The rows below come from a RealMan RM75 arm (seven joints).
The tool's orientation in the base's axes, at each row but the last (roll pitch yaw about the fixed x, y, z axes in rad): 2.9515, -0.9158, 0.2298; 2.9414, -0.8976, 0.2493; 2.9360, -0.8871, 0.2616; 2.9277, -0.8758, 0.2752; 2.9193, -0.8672, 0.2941; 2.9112, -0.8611, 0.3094; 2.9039, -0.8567, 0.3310; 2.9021, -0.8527, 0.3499; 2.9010, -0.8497, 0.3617; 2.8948, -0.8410, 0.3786; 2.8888, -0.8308, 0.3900
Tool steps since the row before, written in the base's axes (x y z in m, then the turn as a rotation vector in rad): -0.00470, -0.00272, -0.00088, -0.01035, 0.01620, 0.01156; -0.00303, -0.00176, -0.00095, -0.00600, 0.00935, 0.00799; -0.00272, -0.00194, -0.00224, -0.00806, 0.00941, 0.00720; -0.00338, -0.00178, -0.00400, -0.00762, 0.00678, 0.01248; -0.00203, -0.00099, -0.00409, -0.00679, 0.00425, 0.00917; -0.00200, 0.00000, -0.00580, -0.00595, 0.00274, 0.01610; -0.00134, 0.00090, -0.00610, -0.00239, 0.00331, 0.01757; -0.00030, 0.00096, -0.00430, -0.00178, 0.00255, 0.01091; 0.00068, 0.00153, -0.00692, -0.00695, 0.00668, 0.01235; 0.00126, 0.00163, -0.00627, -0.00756, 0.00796, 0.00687; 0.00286, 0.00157, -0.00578, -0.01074, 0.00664, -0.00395
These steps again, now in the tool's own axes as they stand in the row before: -0.00386, 0.00223, -0.00322, 0.00528, -0.01552, -0.01532; -0.00284, 0.00135, -0.00181, 0.00406, -0.00879, -0.00967; -0.00371, 0.00135, -0.00075, 0.00220, -0.00916, -0.01080; -0.00547, 0.00084, -0.00013, 0.00607, -0.00581, -0.01376; -0.00456, 0.00014, 0.00100, 0.00359, -0.00369, -0.01103; -0.00564, -0.00113, 0.00213, 0.00906, -0.00107, -0.01479; -0.00525, -0.00202, 0.00286, 0.01250, -0.00088, -0.01297; -0.00321, -0.00166, 0.00254, 0.00769, -0.00107, -0.00827; -0.00442, -0.00246, 0.00501, 0.00654, -0.00577, -0.01301; -0.00349, -0.00236, 0.00508, 0.00240, -0.00802, -0.00988; -0.00208, -0.00193, 0.00600, -0.00791, -0.00920, -0.00528
